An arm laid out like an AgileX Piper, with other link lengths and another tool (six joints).
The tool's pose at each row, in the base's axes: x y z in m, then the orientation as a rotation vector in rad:
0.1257, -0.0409, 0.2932, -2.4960, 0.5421, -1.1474
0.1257, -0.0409, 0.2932, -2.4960, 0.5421, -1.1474
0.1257, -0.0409, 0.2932, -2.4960, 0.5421, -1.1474
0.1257, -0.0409, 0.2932, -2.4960, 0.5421, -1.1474
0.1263, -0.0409, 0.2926, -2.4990, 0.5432, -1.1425
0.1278, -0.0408, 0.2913, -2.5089, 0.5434, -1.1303
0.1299, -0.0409, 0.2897, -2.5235, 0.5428, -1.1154
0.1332, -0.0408, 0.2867, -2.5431, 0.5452, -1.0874
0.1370, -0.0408, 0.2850, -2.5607, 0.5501, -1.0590
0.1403, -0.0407, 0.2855, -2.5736, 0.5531, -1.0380
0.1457, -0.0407, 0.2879, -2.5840, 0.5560, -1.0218
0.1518, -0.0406, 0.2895, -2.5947, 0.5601, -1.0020
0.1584, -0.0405, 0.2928, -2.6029, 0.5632, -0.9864
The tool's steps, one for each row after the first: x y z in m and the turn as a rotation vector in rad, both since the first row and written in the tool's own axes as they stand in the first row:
0.0000, 0.0000, 0.0000, 0.0000, 0.0000, 0.0000
0.0000, 0.0000, 0.0000, 0.0000, 0.0000, 0.0000
0.0000, 0.0000, 0.0000, 0.0000, 0.0000, 0.0000
0.0000, 0.0002, 0.0008, -0.0020, -0.0036, 0.0005
0.0000, 0.0004, 0.0028, -0.0080, -0.0132, -0.0006
0.0003, 0.0008, 0.0054, -0.0170, -0.0254, -0.0037
0.0003, 0.0014, 0.0098, -0.0294, -0.0466, -0.0041
0.0015, 0.0014, 0.0138, -0.0414, -0.0673, -0.0023
0.0037, 0.0004, 0.0161, -0.0501, -0.0827, -0.0013
0.0085, -0.0017, 0.0188, -0.0576, -0.0944, -0.0005
0.0132, -0.0038, 0.0225, -0.0654, -0.1084, 0.0017
0.0192, -0.0066, 0.0256, -0.0714, -0.1193, 0.0034

